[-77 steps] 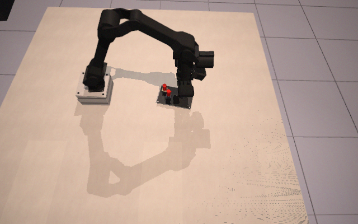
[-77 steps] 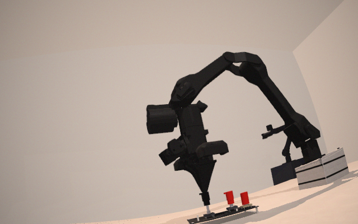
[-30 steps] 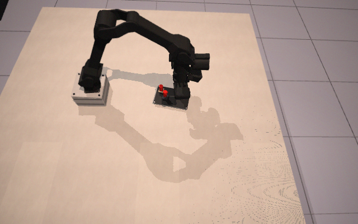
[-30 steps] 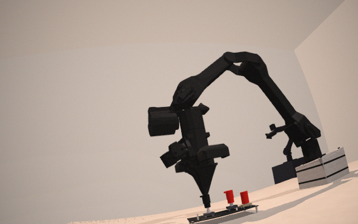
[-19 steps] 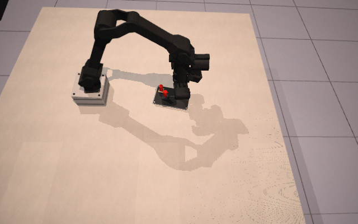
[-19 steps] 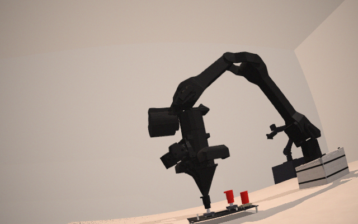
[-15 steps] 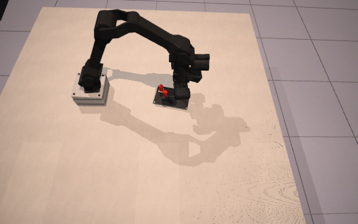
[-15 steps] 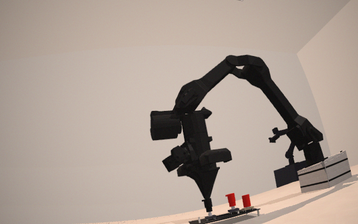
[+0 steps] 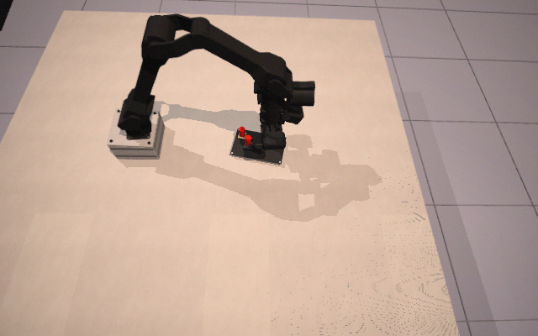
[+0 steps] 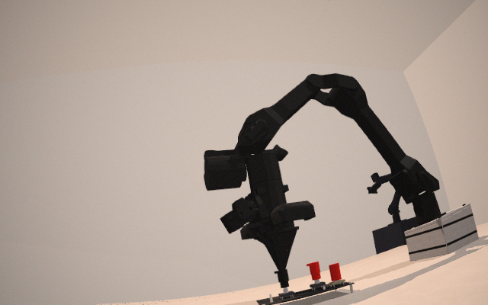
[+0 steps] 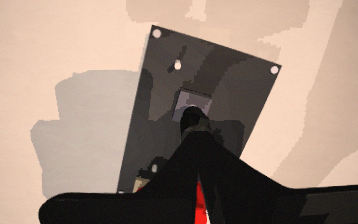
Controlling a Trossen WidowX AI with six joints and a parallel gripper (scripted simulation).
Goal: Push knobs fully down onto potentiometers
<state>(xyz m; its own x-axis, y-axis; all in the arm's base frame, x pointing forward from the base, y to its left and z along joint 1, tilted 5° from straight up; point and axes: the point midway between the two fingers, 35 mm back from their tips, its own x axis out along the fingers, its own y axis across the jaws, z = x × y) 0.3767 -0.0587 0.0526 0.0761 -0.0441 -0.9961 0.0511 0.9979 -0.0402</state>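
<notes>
Right now the black knob is 1 cm below my gripper tip. From my gripper tip the other things lie so: red knob 6 cm behind, 2 cm below.
</notes>
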